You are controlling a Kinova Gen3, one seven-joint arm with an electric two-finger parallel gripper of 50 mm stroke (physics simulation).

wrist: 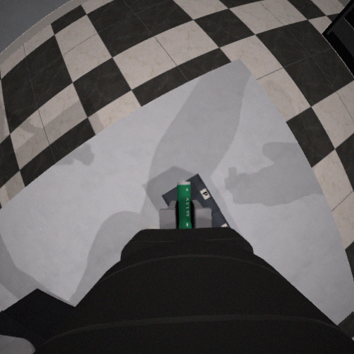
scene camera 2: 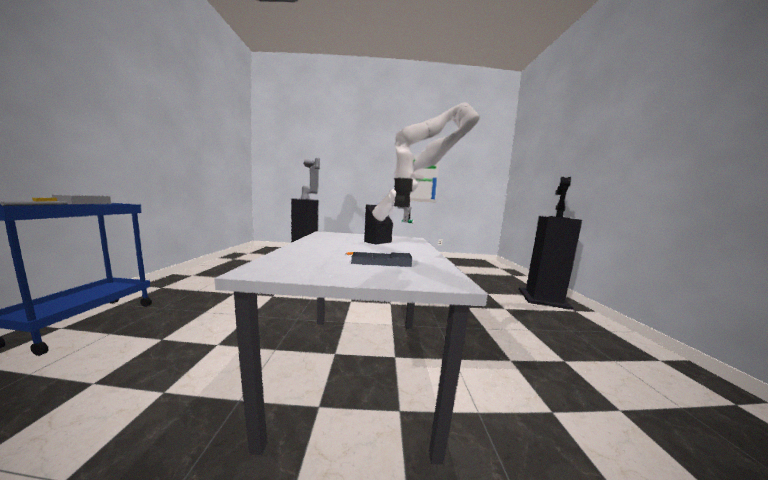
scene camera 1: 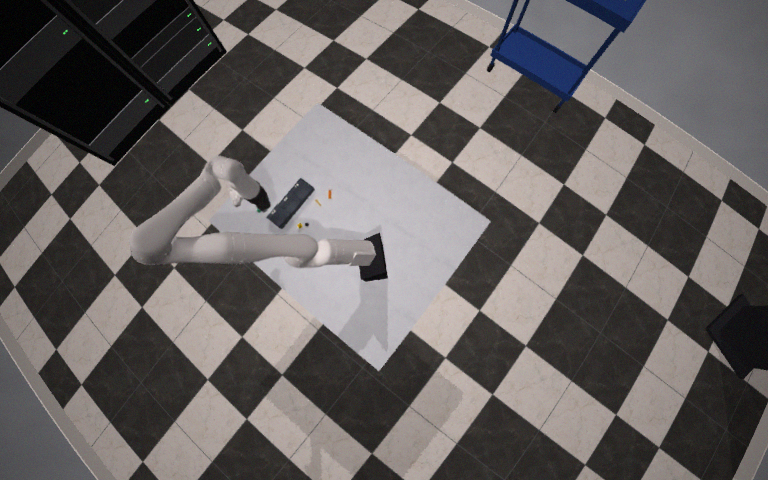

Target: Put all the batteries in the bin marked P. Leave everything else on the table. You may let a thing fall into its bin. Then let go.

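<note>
My gripper is shut on a green AA battery, held high above the table. In the wrist view the battery points away from the wrist and overlaps the bin marked P, whose label shows; the fingers and battery hide part of it. In scene camera 1 my gripper appears left of the dark three-compartment bin row, close to its lower-left end. The bin floors are too small or hidden to judge.
A yellow die and a small black piece lie beside the row's lower-left end. A thin yellow-orange piece and an orange piece lie past its other side. The arm's black base stands on the table.
</note>
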